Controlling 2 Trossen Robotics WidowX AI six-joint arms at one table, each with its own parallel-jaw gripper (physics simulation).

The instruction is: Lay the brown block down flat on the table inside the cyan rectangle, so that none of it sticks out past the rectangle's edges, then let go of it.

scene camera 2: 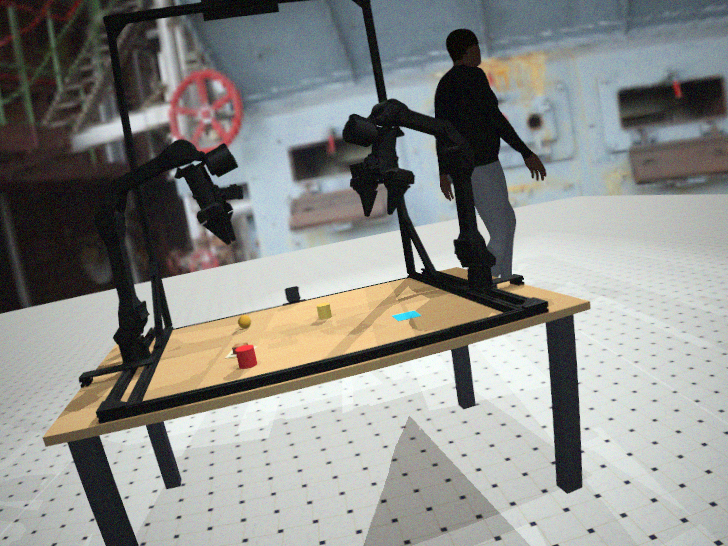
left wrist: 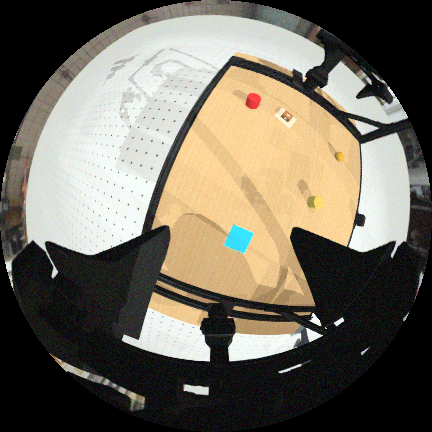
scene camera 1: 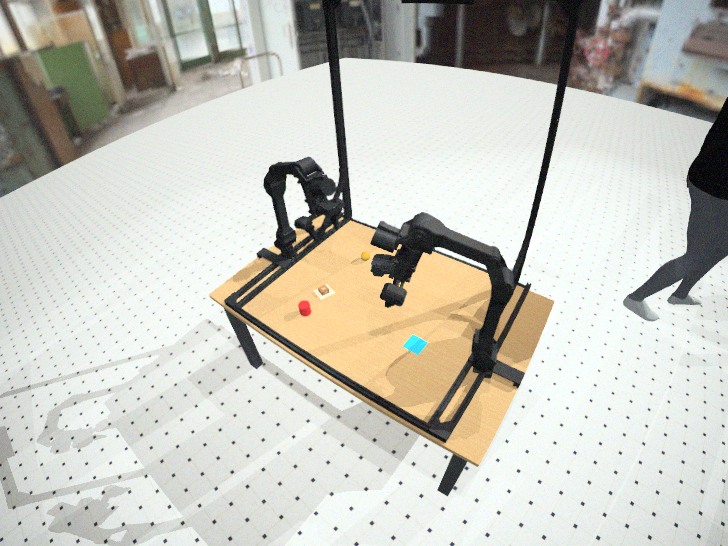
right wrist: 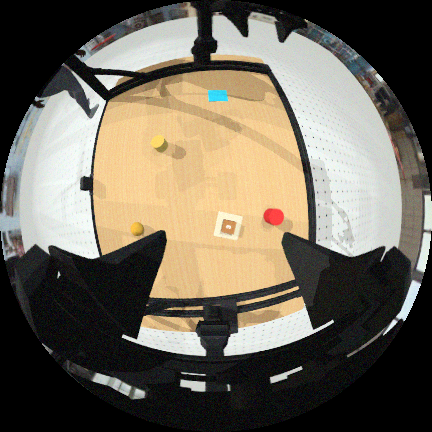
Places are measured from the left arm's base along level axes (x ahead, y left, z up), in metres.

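Where they show: left gripper, fingertip midpoint: [scene camera 2: 378,215] [left wrist: 233,232] [right wrist: 264,38]; right gripper, fingertip midpoint: [scene camera 2: 231,242] [left wrist: 341,82] [scene camera 1: 327,235] [right wrist: 226,237]; left arm's base at its link origin: [scene camera 2: 481,287] [left wrist: 217,309] [scene camera 1: 483,365] [right wrist: 203,62]; right arm's base at its link origin: [scene camera 2: 136,360] [left wrist: 306,87] [scene camera 1: 288,254] [right wrist: 212,311].
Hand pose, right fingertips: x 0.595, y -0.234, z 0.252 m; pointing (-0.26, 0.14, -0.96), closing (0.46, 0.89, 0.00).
Note:
Each offset is from my right fingertips to the top centre of the thing. "pt": to the spot under its first point.
The small brown block @[dx +0.043, dy +0.016, dz -0.252 m] [scene camera 1: 324,289] [scene camera 2: 239,346] [left wrist: 287,116] [right wrist: 228,227] has a pale spot on top and sits on a cream square [scene camera 1: 325,295] [right wrist: 219,233]. In scene camera 2 the red cylinder partly hides it. The cyan rectangle @[pt dx -0.357, dy +0.183, dz -0.270 m] [scene camera 1: 415,344] [scene camera 2: 406,316] [left wrist: 239,239] [right wrist: 217,95] lies on the table toward the left arm's base, with no block on it. My left gripper [scene camera 2: 379,213] [left wrist: 233,232] is open and empty, high above the table. My right gripper [scene camera 2: 230,240] [right wrist: 226,237] is open and empty, high up; in its wrist view the block shows between the fingertips.
A red cylinder @[dx +0.072, dy +0.136, dz -0.229 m] [scene camera 1: 304,308] [scene camera 2: 246,356] [left wrist: 253,101] [right wrist: 274,216] stands close to the cream square. A yellow cylinder @[dx -0.247, dy -0.053, dz -0.232 m] [scene camera 2: 324,311] [left wrist: 315,202] [right wrist: 159,143] and an orange ball @[dx -0.061, dy -0.214, dz -0.232 m] [scene camera 1: 365,255] [scene camera 2: 244,321] [left wrist: 339,156] [right wrist: 137,229] are on the table. A black frame borders it, with uprights at the back.

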